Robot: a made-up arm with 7 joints. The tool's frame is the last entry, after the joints.
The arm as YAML. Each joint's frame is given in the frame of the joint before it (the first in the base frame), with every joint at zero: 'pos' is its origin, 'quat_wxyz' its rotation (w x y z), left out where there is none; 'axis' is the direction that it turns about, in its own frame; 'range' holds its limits. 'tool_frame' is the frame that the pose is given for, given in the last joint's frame.
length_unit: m
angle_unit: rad
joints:
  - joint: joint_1
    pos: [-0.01, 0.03, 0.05]
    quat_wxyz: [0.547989, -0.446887, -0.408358, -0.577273]
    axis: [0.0, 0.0, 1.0]
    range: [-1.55, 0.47]
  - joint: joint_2
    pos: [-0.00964, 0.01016, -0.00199]
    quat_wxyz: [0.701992, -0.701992, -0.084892, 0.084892]
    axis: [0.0, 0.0, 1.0]
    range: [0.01, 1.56]
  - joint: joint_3
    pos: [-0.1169, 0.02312, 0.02]
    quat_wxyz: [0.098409, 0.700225, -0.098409, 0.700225]
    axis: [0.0, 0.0, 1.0]
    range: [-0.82, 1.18]
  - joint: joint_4
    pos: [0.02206, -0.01, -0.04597]
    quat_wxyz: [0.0, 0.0, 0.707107, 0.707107]
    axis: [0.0, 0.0, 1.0]
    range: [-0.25, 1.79]
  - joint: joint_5
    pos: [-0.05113, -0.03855, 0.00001]
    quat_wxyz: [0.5, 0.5, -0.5, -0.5]
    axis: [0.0, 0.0, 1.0]
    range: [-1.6, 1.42]
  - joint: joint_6
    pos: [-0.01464, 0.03, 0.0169]
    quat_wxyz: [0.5, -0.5, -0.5, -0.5]
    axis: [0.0, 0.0, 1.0]
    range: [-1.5, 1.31]
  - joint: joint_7
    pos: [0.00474, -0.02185, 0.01]
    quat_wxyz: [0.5, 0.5, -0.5, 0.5]
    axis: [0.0, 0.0, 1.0]
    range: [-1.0, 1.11]
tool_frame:
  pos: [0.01, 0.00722, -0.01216]
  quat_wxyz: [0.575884, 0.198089, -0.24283, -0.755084]
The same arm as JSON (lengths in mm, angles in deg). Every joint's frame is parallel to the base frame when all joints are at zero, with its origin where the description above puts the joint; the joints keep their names.
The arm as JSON. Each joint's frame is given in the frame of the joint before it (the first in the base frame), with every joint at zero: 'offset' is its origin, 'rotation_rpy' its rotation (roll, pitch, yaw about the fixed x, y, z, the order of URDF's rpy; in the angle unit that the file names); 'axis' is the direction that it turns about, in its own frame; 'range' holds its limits. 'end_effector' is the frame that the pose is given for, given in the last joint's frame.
{"length_unit": "mm", "angle_unit": "deg", "chain": [{"id": "joint_1", "offset": [-10.0, 30.0, 50.0], "rotation_rpy": [0.0, 0.0, 0.0], "axis": [0.068403, 0.961235, 0.26711], "range": [-88.81, 26.93]}, {"id": "joint_2", "offset": [10.0, 0.0, -10.0], "rotation_rpy": [0.0, 0.0, 0.0], "axis": [0.968889, -0.0002, -0.247497], "range": [0.57, 89.38]}, {"id": "joint_3", "offset": [-10.0, 10.0, -120.0], "rotation_rpy": [0.0, 0.0, 0.0], "axis": [0.247497, -0.0001, 0.968889], "range": [-46.98, 67.61]}, {"id": "joint_4", "offset": [10.0, -10.0, -50.0], "rotation_rpy": [0.0, 0.0, 0.0], "axis": [0.0002, 1.0, 0.0], "range": [-14.32, 102.56]}, {"id": "joint_5", "offset": [40.0, 0.0, -50.0], "rotation_rpy": [0.0, 0.0, 0.0], "axis": [0.968889, -0.0002, -0.247497], "range": [-91.67, 81.36]}, {"id": "joint_6", "offset": [20.0, 30.0, 10.0], "rotation_rpy": [0.0, 0.0, 0.0], "axis": [0.0002, 1.0, 0.0], "range": [-85.94, 75.06]}, {"id": "joint_7", "offset": [10.0, 10.0, 20.0], "rotation_rpy": [0.0, 0.0, 0.0], "axis": [0.247497, -0.0001, 0.968889], "range": [-57.3, 63.6]}], "end_effector": {"offset": [-10.0, 10.0, -10.0], "rotation_rpy": [32.72, 14.94, -15.51]}}
